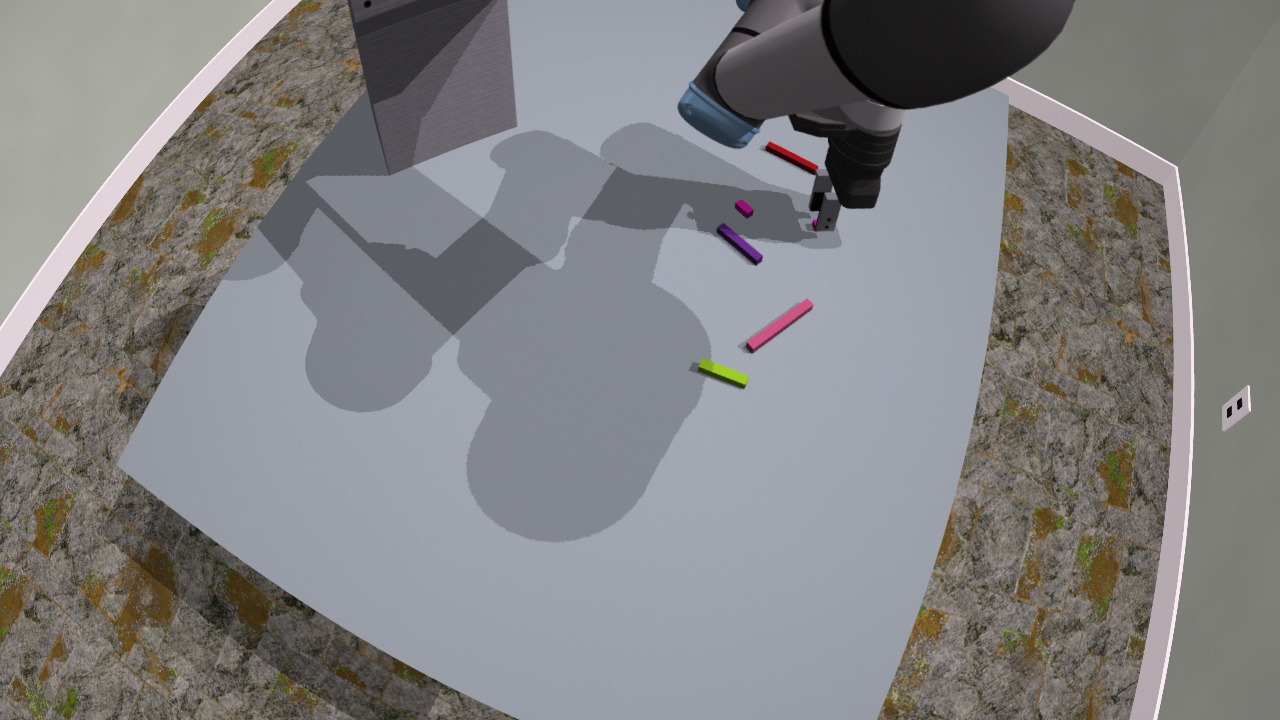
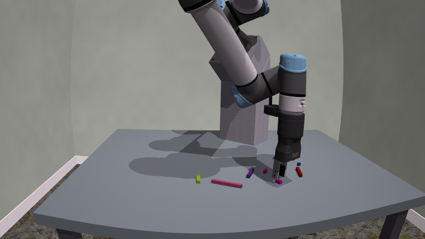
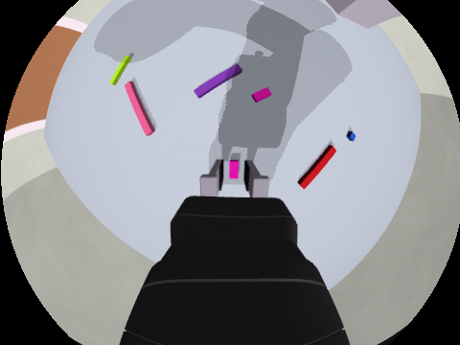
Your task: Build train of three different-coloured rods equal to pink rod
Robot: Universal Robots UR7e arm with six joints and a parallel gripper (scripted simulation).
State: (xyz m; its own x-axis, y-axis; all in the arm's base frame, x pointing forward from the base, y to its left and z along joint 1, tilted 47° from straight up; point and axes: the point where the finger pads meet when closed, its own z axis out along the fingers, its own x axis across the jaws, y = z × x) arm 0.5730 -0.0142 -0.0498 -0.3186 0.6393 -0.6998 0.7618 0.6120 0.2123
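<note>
Right now the small blue rod is 110 mm behind my hand, 140 mm to the left of it and 30 mm below it. From my hand the other things lie so: purple rod 90 mm behind, 60 mm to the right, 30 mm below; then red rod 50 mm behind, 100 mm to the left, 30 mm below; then pink rod 20 mm behind, 150 mm to the right, 30 mm below.
</note>
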